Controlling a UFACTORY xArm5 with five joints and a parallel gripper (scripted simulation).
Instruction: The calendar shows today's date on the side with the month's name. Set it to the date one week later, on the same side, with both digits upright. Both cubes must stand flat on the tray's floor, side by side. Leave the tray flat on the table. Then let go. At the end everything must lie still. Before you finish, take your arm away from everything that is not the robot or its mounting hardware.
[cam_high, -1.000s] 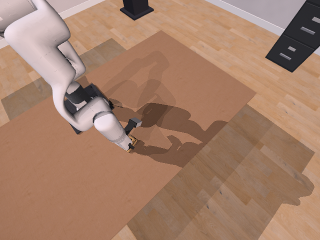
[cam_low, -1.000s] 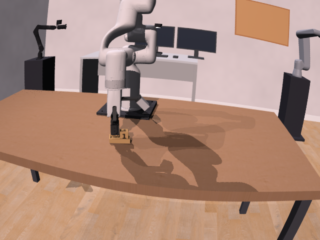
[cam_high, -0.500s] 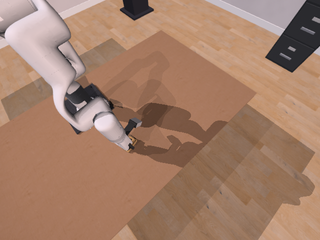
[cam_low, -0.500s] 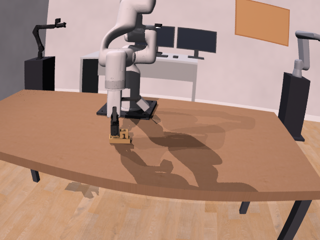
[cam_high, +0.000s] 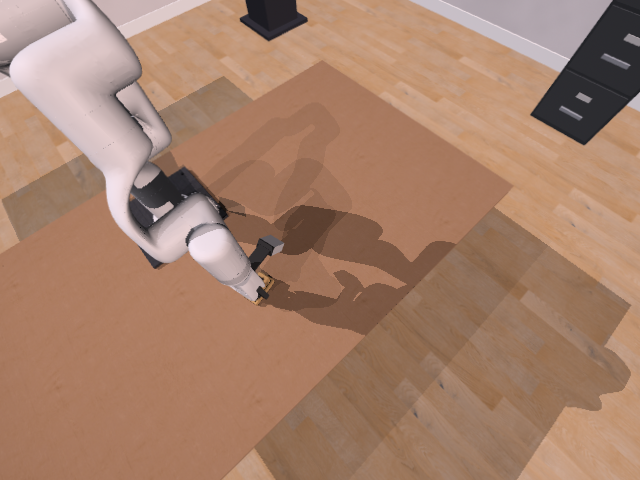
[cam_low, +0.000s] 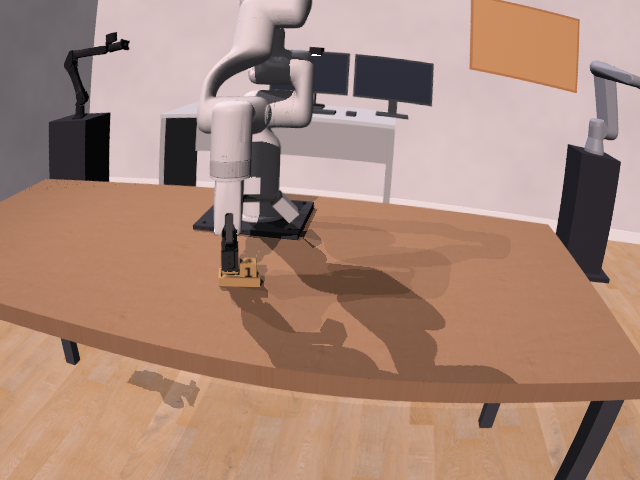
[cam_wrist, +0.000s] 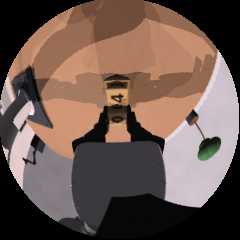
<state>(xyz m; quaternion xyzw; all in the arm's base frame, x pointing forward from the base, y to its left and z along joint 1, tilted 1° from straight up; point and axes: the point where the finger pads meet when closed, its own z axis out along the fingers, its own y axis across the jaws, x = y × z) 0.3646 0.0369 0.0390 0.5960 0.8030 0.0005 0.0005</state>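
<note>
The wooden calendar tray is 40 mm below my hand and 20 mm to the left of it.
</note>
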